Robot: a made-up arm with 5 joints. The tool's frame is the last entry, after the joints.
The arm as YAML. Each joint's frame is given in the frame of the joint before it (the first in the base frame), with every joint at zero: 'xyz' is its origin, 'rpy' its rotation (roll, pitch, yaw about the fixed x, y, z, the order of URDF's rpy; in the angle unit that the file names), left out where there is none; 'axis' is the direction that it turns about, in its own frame. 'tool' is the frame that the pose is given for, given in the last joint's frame.
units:
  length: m
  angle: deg
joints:
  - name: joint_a
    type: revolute
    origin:
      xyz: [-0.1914, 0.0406, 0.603]
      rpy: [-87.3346, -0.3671, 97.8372]
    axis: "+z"
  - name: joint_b
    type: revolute
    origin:
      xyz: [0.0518, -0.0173, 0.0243]
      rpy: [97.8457, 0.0, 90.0]
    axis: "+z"
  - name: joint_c
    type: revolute
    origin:
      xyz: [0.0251, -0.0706, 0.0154]
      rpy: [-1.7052, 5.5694, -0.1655]
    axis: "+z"
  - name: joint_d
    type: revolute
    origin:
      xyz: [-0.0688, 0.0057, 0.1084]
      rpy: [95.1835, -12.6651, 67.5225]
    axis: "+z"
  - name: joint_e
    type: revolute
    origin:
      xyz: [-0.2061, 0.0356, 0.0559]
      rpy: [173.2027, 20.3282, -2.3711]
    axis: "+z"
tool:
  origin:
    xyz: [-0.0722, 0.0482, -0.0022]
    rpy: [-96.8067, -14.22, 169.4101]
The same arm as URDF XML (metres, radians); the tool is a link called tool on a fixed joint. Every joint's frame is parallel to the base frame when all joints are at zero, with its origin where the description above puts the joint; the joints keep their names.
<robot name="arm">
<link name="base_link"/>
<link name="link1"/>
<link name="link2"/>
<link name="link3"/>
<link name="link4"/>
<link name="link5"/>
<link name="tool"/>
<joint name="joint_a" type="continuous"><parent link="base_link"/><child link="link1"/><origin xyz="-0.1914 0.0406 0.603" rpy="0 0 0"/><axis xyz="-0.989547 -0.136507 0.046502"/></joint>
<joint name="joint_b" type="continuous"><parent link="link1"/><child link="link2"/><origin xyz="-0.0303 0.048 0.0187" rpy="0 0 0"/><axis xyz="0 1 0"/></joint>
<joint name="joint_c" type="continuous"><parent link="link2"/><child link="link3"/><origin xyz="0.0693 0.0154 -0.0284" rpy="0 0 0"/><axis xyz="-0.034001 0.994839 -0.095604"/></joint>
<joint name="joint_d" type="continuous"><parent link="link3"/><child link="link4"/><origin xyz="-0.0064 0.1143 0.0583" rpy="0 0 0"/><axis xyz="0.324209 -0.167005 -0.931127"/></joint>
<joint name="joint_e" type="continuous"><parent link="link4"/><child link="link5"/><origin xyz="0.2158 -0.0067 0.0163" rpy="0 0 0"/><axis xyz="0 0 1"/></joint>
<joint name="tool_joint" type="fixed"><parent link="link5"/><child link="tool"/><origin xyz="0.0632 -0.0595 -0.0022" rpy="-1.6896 -0.2482 -0.3513"/></joint>
</robot>

